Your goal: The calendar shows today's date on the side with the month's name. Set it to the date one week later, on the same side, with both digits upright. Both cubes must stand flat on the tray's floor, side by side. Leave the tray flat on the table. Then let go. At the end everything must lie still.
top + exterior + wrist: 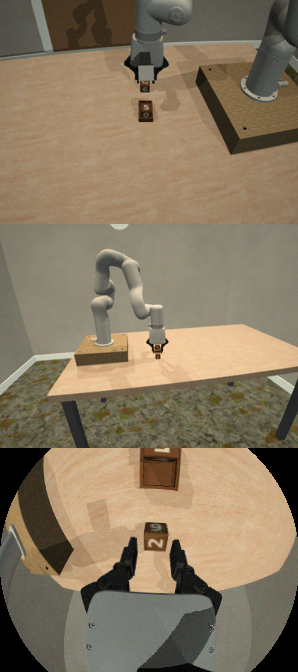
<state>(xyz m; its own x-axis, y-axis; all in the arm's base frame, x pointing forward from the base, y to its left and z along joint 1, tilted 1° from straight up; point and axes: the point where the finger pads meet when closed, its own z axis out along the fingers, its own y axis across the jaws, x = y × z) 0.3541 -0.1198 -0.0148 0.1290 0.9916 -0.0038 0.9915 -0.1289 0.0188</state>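
The cube is 40 mm below my hand. The rest, counted from my hand: brown tray: 110 mm to the left, 50 mm below, 10 mm ahead.
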